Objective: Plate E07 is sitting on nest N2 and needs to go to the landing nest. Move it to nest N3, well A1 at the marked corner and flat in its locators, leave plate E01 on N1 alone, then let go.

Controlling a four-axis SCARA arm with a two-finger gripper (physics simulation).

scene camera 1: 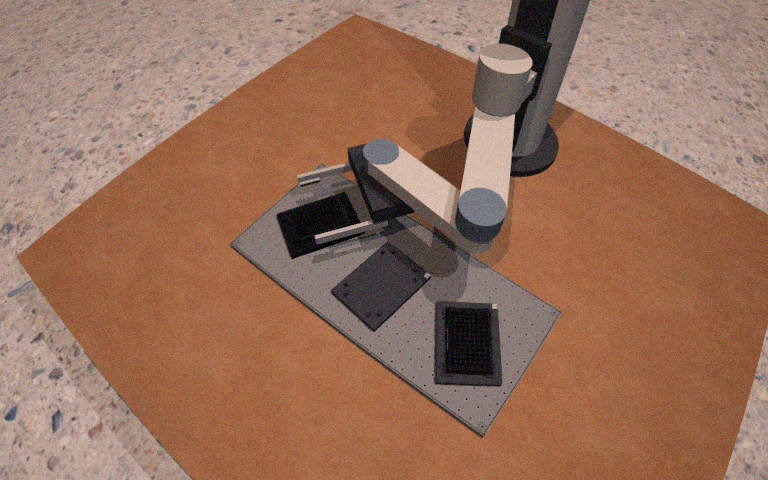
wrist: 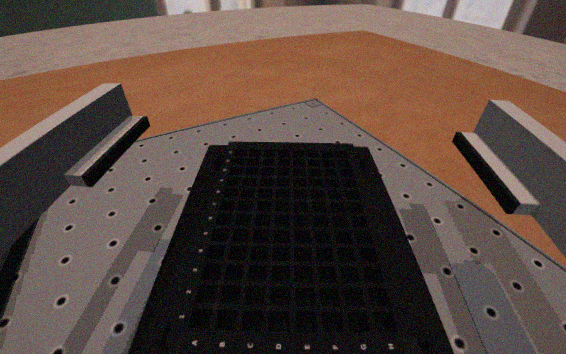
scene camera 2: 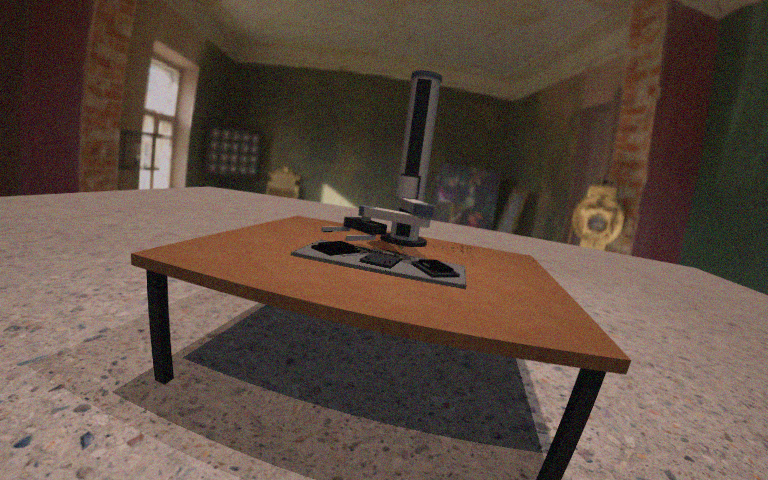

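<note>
Plate E07 [scene camera 1: 308,217] [scene camera 2: 334,247] [wrist: 300,240], black, lies at the left end of the deck and looks level. It covers nest N3, so the nest's marked corner and locators are hidden. Its row letters and column numbers show in the wrist view, with A and 1 at lower left. My gripper [scene camera 1: 317,208] [scene camera 2: 336,233] [wrist: 298,109] is open above it, one finger beyond each long side, clear of the plate. Nest N2 [scene camera 1: 379,288] [scene camera 2: 380,259], in the middle, bears no plate. Plate E01 [scene camera 1: 468,339] [scene camera 2: 434,267] lies on nest N1 [scene camera 1: 468,380] at the right.
The grey perforated deck [scene camera 1: 526,322] [wrist: 90,250] carries all three nests and lies on the brown table [scene camera 1: 271,367] [scene camera 2: 453,311]. The arm's column [scene camera 2: 421,130] stands behind the deck. The forearm [scene camera 1: 424,192] reaches over the deck's back edge.
</note>
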